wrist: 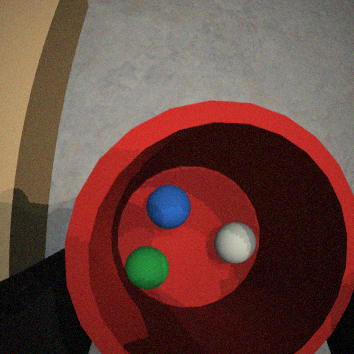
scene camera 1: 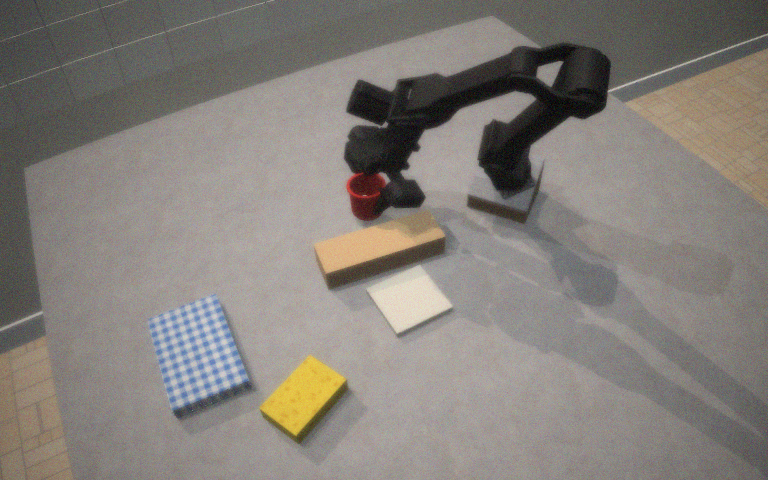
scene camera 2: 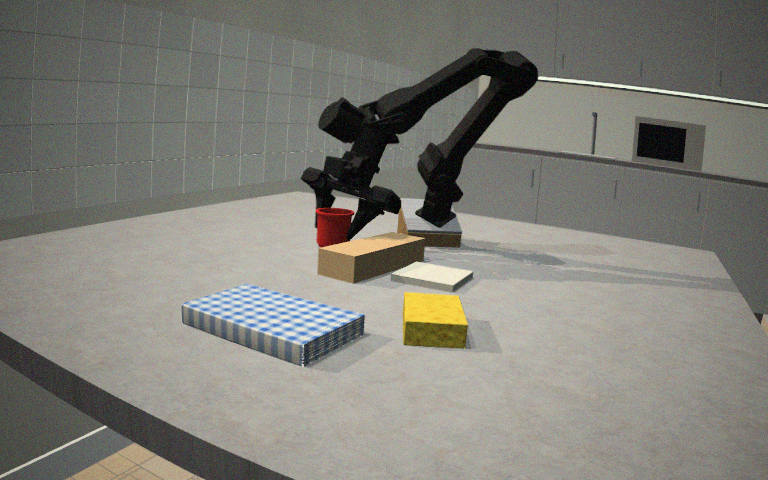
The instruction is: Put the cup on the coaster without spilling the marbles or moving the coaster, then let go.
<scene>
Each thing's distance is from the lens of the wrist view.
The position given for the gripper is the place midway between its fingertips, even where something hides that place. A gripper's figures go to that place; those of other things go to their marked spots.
gripper [wrist: 207, 241]: 10 cm
red cup [wrist: 236, 161]: 10 cm
</scene>
